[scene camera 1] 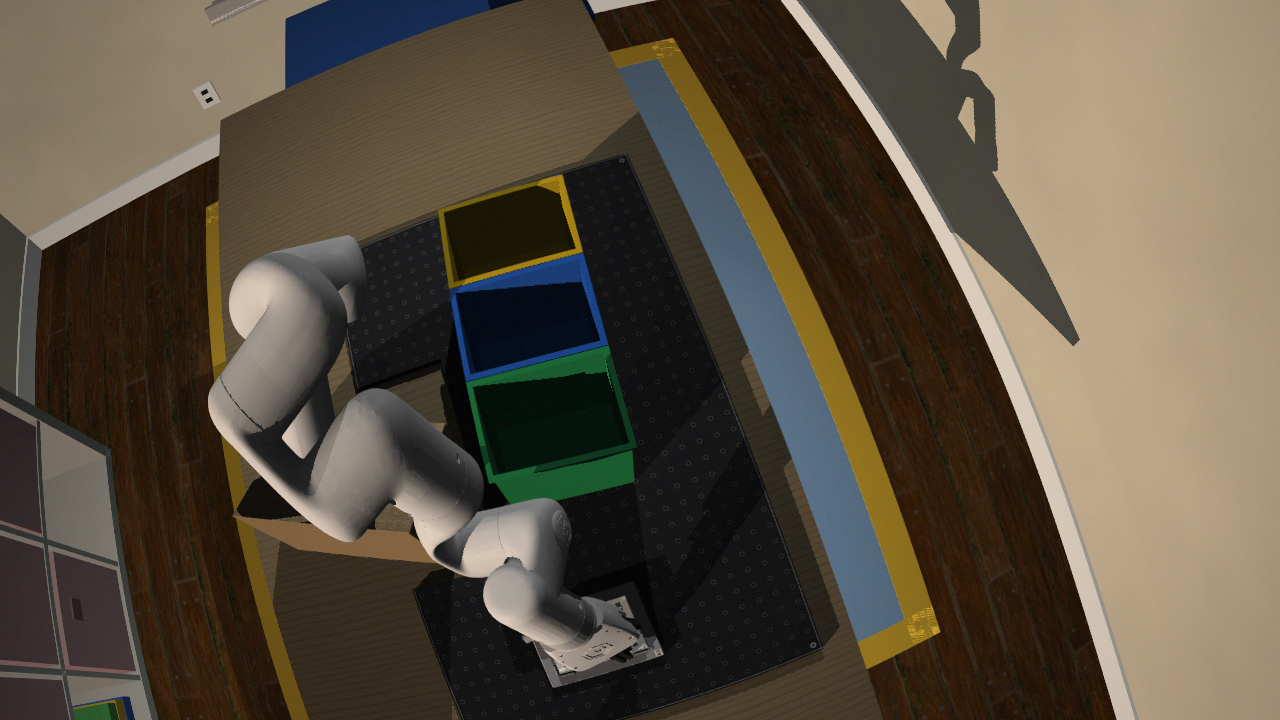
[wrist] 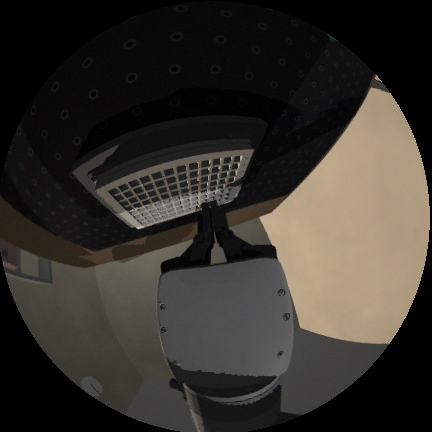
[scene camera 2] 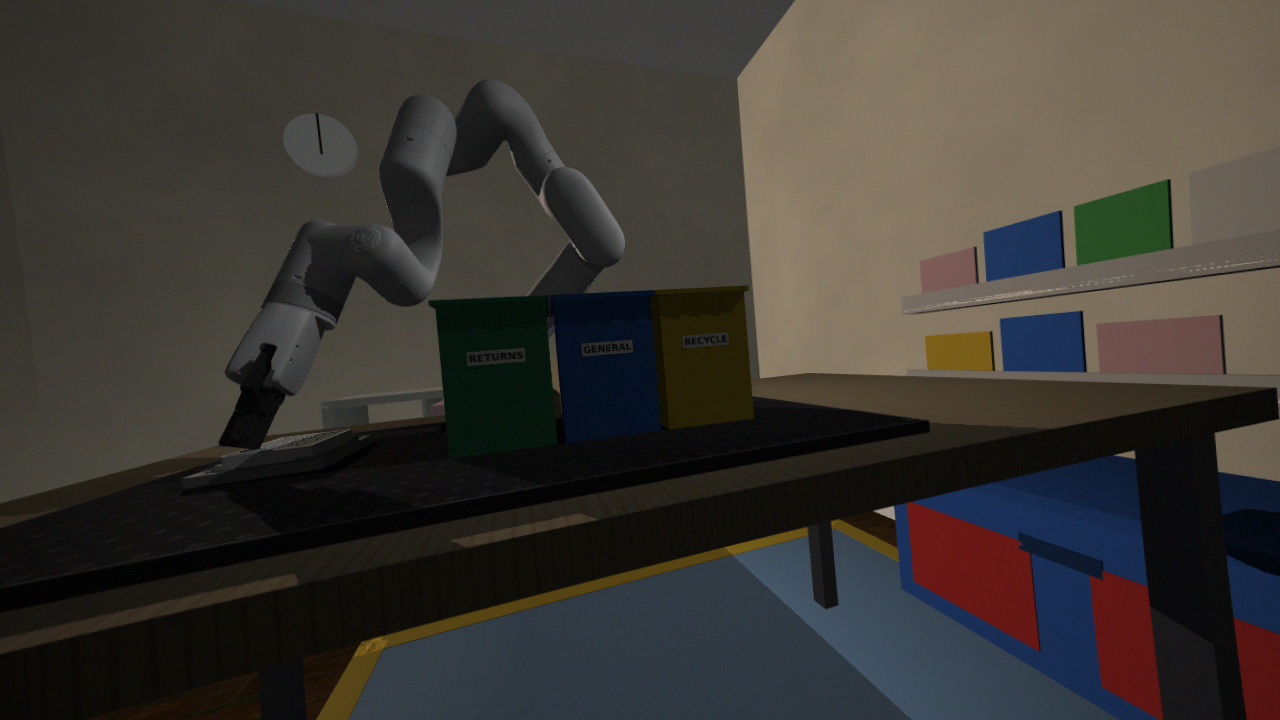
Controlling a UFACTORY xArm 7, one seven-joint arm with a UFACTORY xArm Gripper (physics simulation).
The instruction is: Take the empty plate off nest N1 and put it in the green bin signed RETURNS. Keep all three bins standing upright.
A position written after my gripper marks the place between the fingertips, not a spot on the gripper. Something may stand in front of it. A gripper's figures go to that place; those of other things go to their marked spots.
My gripper (scene camera 2: 238, 447): 67 cm from the lens. A green returns bin (scene camera 2: 494, 352): 49 cm from the lens. A gridded plate (scene camera 2: 284, 449) is 62 cm from the lens. The marked spots on the gridded plate and the green returns bin are 26 cm apart.
